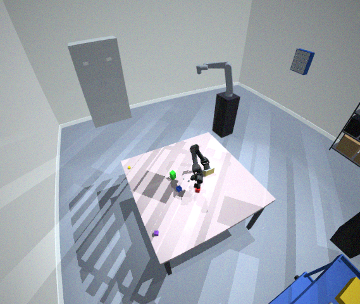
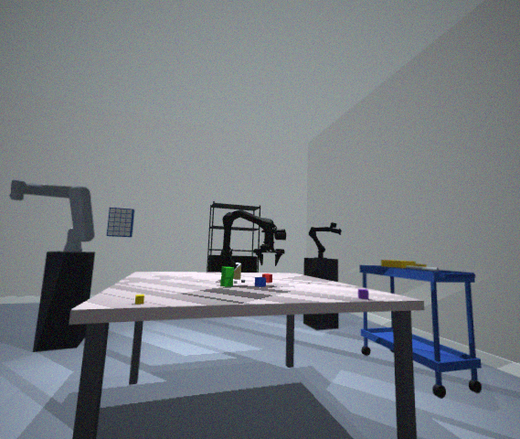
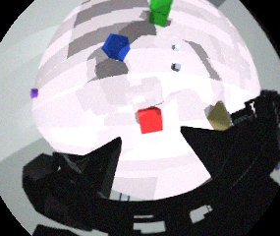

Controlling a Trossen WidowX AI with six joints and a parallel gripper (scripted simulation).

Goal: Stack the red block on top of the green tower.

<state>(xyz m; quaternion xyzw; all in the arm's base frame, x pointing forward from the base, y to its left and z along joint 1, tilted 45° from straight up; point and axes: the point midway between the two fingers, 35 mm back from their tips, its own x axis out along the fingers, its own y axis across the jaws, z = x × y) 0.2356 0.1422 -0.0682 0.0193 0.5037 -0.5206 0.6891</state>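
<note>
Right now the red block is 10 mm to the right of my gripper tip and 70 mm below it. The rest, counted from my gripper tip: blue block 160 mm ahead, 110 mm to the right, 80 mm below; yellow block 510 mm ahead, 680 mm to the right, 90 mm below; purple block 570 mm ahead, 190 mm to the left, 80 mm below.
</note>
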